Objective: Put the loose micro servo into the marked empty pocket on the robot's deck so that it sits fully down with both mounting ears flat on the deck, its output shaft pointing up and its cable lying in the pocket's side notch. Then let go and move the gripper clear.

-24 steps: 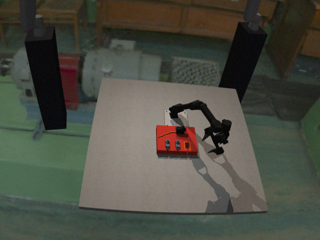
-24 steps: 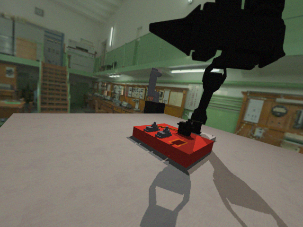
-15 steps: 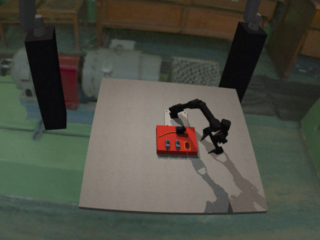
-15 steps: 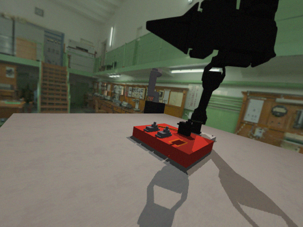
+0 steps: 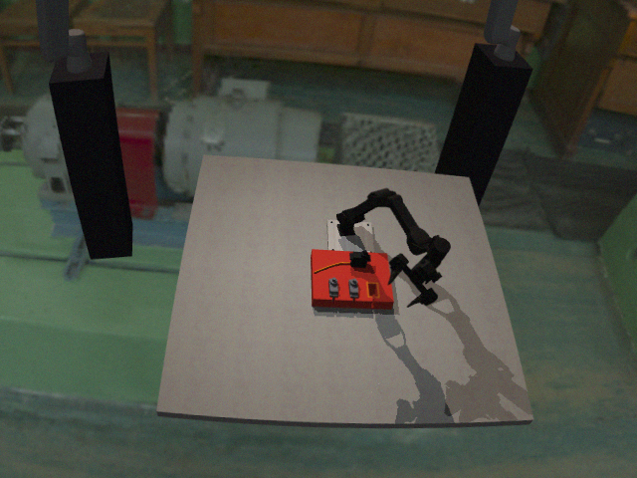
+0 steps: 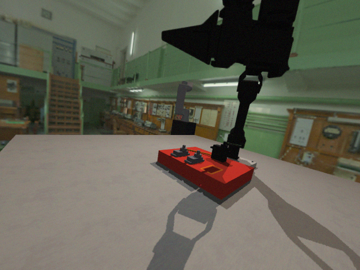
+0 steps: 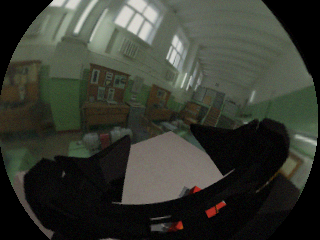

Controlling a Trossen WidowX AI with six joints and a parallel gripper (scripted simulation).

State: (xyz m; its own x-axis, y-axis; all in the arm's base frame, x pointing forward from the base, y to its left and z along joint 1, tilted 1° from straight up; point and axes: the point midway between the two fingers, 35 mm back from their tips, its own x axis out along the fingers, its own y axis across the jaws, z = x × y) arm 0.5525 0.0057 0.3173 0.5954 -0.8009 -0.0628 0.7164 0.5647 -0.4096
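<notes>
Right now the red deck is 360 mm behind my gripper tip, 310 mm below it and 10 mm to the right of it.
</notes>
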